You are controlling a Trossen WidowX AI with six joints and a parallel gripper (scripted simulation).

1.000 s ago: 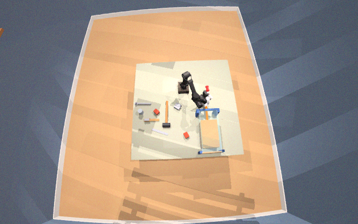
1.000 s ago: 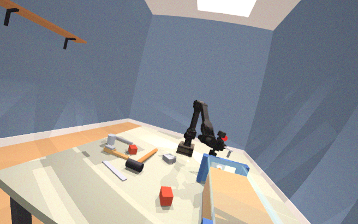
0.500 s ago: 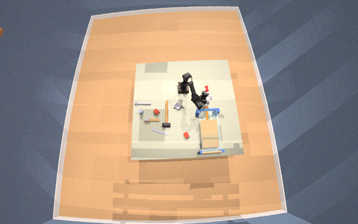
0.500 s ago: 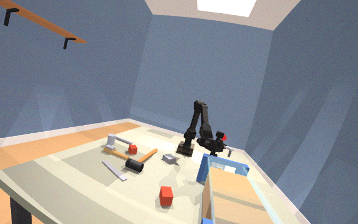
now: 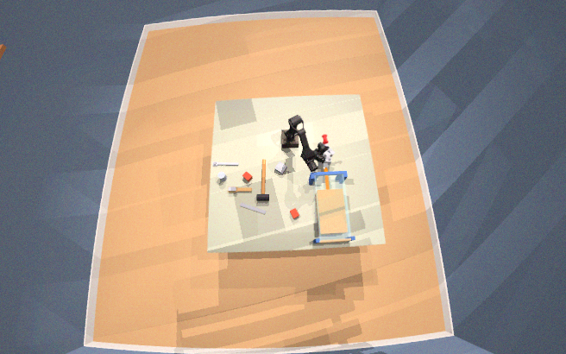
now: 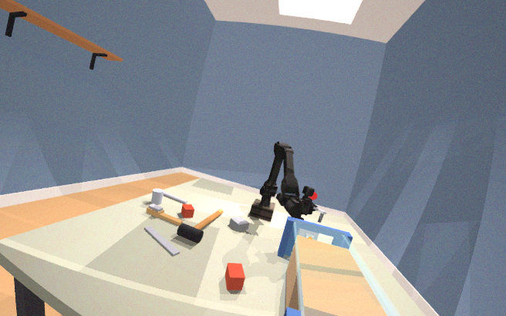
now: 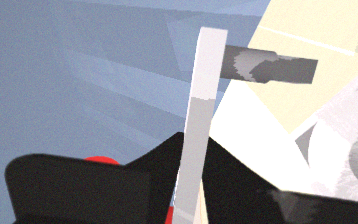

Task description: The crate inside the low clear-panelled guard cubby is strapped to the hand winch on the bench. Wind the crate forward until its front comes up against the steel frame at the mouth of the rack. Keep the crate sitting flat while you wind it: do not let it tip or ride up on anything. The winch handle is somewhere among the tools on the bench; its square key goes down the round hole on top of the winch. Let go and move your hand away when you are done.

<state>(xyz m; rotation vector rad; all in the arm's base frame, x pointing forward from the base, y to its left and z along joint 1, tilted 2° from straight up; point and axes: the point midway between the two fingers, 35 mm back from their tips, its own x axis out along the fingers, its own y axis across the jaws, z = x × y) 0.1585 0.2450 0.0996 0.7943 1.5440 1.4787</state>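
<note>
Now: the red knob 4 cm behind my gripper tip, 3 cm to the right of it and 4 cm above it. From my gripper tip the other things lie so: blue steel frame 19 cm ahead, 1 cm to the right, 7 cm below; then white hand winch 2 cm ahead, 3 cm to the right, 14 cm below; then crank arm 1 cm behind, 1 cm to the right, 1 cm above.
</note>
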